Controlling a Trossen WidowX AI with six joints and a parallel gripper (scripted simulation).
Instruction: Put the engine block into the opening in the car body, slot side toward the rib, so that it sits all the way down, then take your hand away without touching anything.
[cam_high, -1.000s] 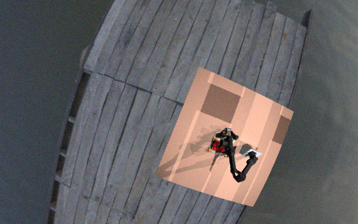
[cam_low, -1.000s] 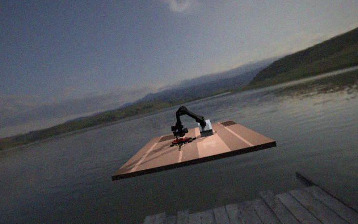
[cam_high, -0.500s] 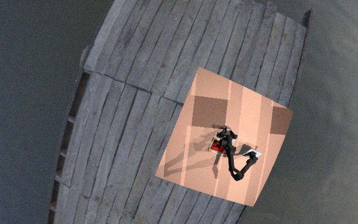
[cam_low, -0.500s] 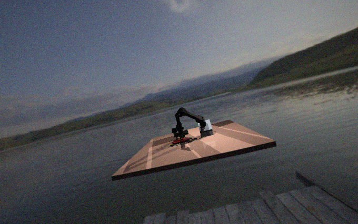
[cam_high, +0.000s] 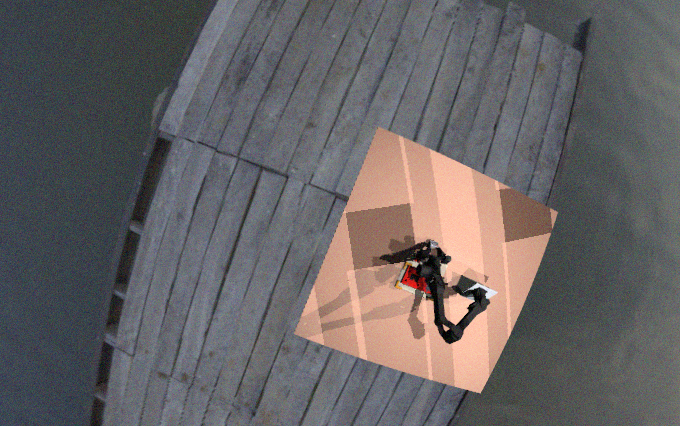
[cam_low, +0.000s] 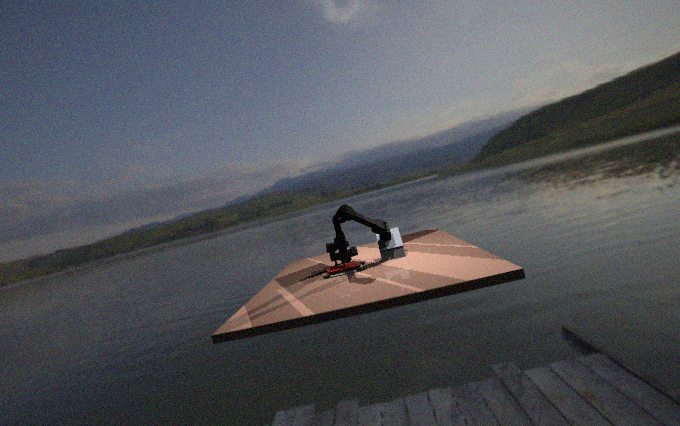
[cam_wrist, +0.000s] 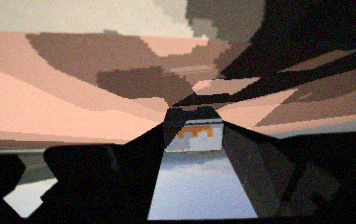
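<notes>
Right now my gripper tip is right at the engine block.
</notes>
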